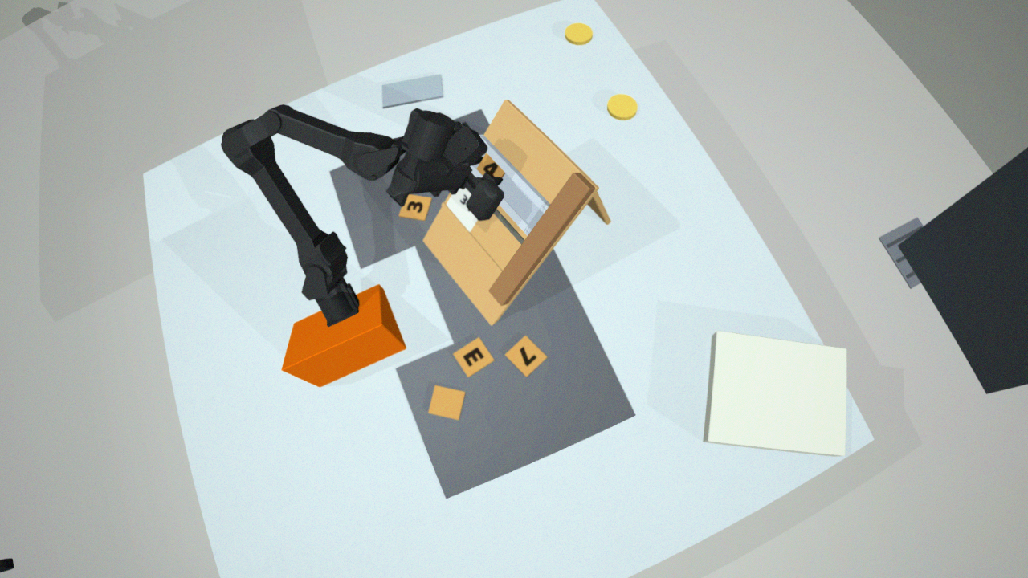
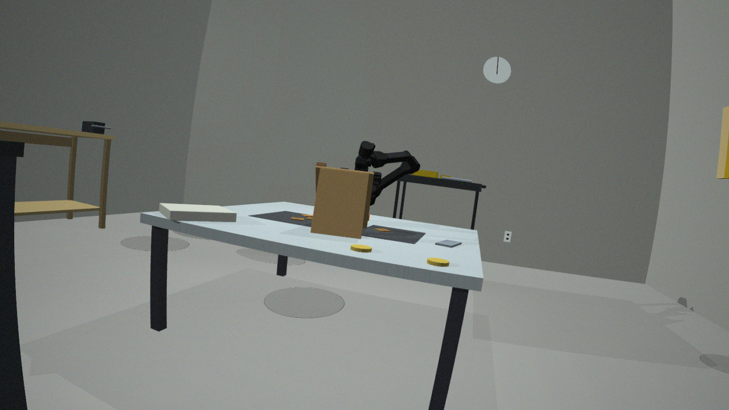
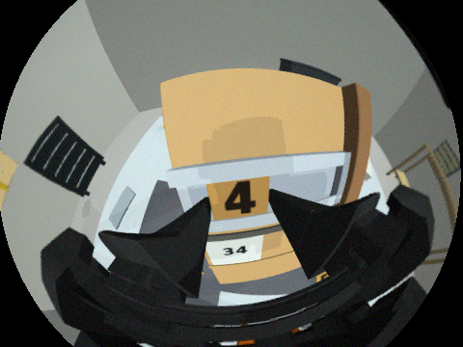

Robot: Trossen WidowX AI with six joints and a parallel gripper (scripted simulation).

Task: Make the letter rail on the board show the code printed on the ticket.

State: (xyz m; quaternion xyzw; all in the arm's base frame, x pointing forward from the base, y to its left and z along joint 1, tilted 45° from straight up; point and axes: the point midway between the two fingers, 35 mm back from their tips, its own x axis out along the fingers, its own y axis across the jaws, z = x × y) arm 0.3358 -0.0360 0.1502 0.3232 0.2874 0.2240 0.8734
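My gripper tip is 6 cm past the white ticket and 7 cm above it. The rest, counted from my gripper tip: tile marked 4 (right at my gripper tip); blank tile (26 cm behind, 31 cm to the right, 18 cm below); tile marked 3 (15 cm behind, 10 cm to the left, 18 cm below).
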